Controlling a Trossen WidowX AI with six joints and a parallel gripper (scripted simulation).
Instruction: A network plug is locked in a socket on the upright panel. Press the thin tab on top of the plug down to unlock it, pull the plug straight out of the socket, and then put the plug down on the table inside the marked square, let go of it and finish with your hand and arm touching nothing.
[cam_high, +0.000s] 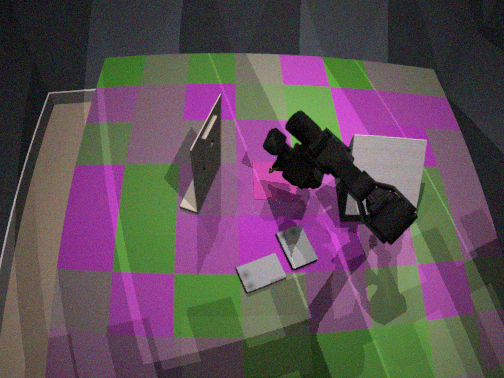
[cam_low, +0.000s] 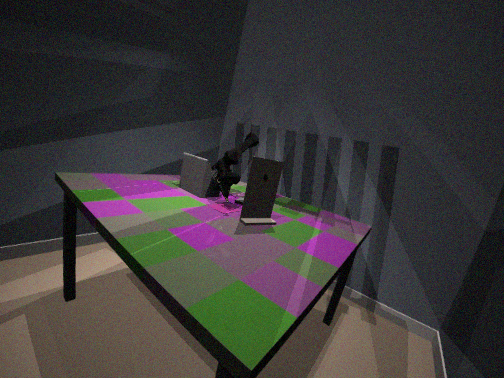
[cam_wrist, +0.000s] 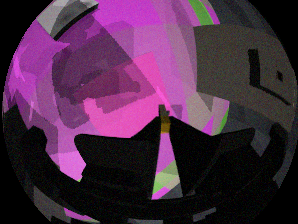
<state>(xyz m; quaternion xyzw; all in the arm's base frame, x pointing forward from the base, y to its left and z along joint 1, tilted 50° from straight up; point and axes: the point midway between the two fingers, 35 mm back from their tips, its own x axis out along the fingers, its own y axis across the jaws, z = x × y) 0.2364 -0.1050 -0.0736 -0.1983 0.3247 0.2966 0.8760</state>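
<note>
Right now the marked pink square is 1 cm behind my gripper tip, 1 cm to the left of it and 5 cm below it. Also, from my gripper tip: upright grey panel 18 cm ahead, 1 cm to the left, 7 cm above; then small yellow plug right at my gripper tip.
</note>
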